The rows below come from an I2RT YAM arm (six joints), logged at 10 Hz.
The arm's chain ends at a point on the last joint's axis. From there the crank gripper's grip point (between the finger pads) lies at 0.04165 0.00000 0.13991 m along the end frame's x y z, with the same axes.
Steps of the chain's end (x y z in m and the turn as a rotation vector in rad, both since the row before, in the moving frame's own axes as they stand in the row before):
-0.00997 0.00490 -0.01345 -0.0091 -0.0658 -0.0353
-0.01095 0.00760 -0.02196 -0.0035 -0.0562 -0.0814
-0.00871 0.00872 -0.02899 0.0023 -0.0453 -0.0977
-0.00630 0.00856 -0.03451 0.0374 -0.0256 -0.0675
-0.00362 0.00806 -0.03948 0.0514 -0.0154 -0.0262
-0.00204 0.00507 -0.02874 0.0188 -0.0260 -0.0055
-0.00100 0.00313 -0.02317 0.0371 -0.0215 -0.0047
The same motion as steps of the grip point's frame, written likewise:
-0.01926 0.00488 -0.01101 -0.0091 -0.0658 -0.0353
-0.01898 0.00503 -0.01984 -0.0035 -0.0562 -0.0814
-0.01529 0.00464 -0.02726 0.0023 -0.0453 -0.0977
-0.01016 0.00063 -0.03364 0.0374 -0.0256 -0.0675
-0.00589 -0.00021 -0.03907 0.0514 -0.0154 -0.0262
-0.00570 0.00221 -0.02773 0.0188 -0.0260 -0.0055
-0.00403 -0.00226 -0.02241 0.0371 -0.0215 -0.0047

